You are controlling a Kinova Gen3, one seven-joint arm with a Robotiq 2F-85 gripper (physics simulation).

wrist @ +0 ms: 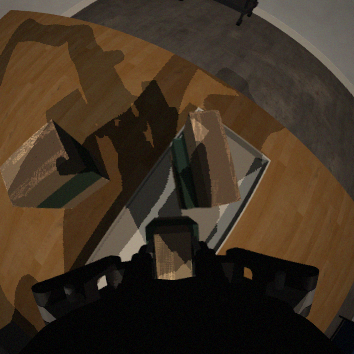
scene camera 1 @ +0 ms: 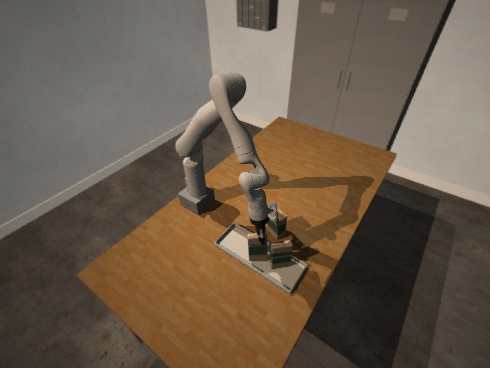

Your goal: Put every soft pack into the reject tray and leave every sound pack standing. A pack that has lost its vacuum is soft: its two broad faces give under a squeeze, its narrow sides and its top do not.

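Places are measured from the arm's base along level axes (x ahead, y left, z up), in metres.
Pixels of known places: gripper, fingertip midpoint: (wrist: 173,248) (scene camera 1: 262,240); arm's base, link origin: (scene camera 1: 198,191).
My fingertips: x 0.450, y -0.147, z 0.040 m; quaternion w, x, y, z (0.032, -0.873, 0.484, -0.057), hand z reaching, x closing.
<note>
Ahead of a thing's pixels: the offset from my fingertips to its top centre. Level surfaces: height alone.
My gripper (scene camera 1: 262,239) (wrist: 173,248) is shut on a pack @(dx -0.016, dy -0.012, dz +0.036 m) (scene camera 1: 257,251) (wrist: 173,262), tan with a green band, held upright over the middle of the tray. Whether its base touches the tray floor I cannot tell. The grey reject tray (scene camera 1: 232,240) (wrist: 132,243) lies on the table. A second pack @(dx +0.084, dy +0.008, dz +0.022 m) (scene camera 1: 281,254) (wrist: 216,162) stands in the tray, apart from the held one, toward the tray's right end in the scene view. A third pack @(dx -0.001, dy +0.155, dz +0.019 m) (scene camera 1: 278,225) (wrist: 55,175) stands on the table behind the tray, outside it. Most of the held pack is hidden in the wrist view.
The wooden table @(dz -0.122 m) (scene camera 1: 175,280) (wrist: 280,215) extends around the tray. The arm's grey base (scene camera 1: 196,199) is at the table's left edge. The standing pack outside the tray is close beside the gripper in the scene view. Arm shadows fall across the table.
</note>
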